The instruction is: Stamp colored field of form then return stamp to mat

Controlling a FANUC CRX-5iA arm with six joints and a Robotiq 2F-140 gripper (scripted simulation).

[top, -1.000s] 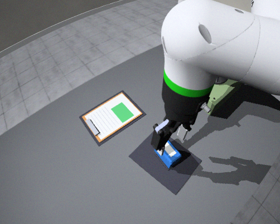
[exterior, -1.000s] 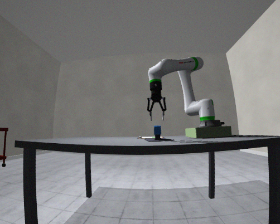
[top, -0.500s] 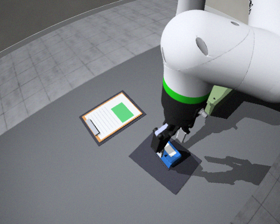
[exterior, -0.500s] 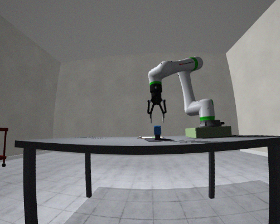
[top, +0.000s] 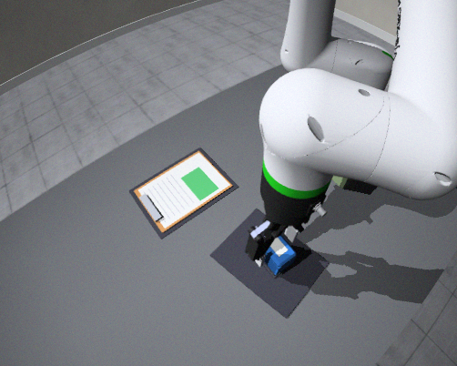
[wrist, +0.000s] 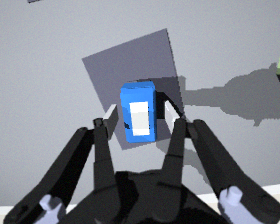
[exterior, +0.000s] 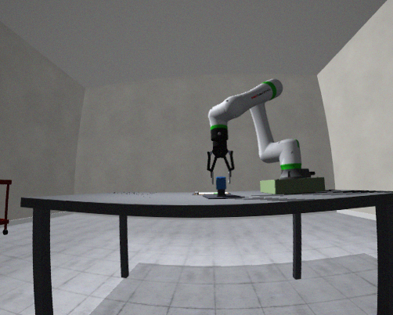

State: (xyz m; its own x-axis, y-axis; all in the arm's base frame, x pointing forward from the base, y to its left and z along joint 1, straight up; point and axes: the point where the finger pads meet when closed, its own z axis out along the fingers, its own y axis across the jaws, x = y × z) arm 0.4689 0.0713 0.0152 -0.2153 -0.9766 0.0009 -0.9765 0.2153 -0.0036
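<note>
My gripper is now 4 cm above the blue stamp. From my hand the other things lie so: dark mat: 9 cm below.
</note>
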